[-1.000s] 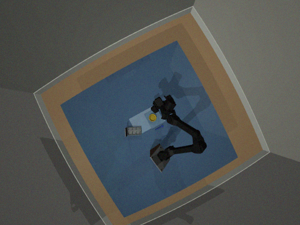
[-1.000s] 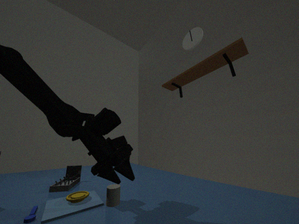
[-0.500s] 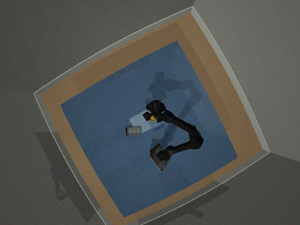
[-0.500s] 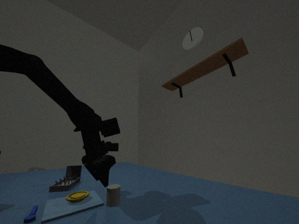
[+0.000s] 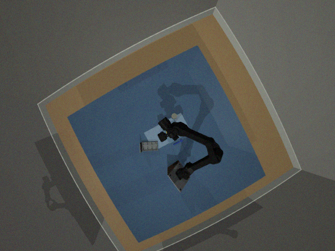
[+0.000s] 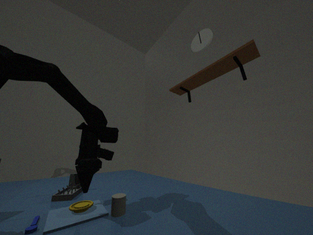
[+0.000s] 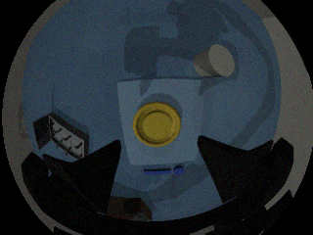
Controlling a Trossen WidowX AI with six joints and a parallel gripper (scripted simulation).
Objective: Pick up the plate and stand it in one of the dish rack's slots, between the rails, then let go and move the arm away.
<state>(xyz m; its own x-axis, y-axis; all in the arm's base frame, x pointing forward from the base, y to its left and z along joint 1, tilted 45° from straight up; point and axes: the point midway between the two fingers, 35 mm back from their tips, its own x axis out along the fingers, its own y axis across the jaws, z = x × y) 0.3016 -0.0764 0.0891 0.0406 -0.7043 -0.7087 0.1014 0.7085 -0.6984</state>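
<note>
Now: the yellow plate 50 mm below my gripper tip. Round my gripper tip: beige cup: 90 mm to the right, 80 mm ahead, 40 mm below; light-blue board: 60 mm below, 10 mm to the right, 10 mm behind; blue spoon: 110 mm behind, 60 mm below, 10 mm to the right.
</note>
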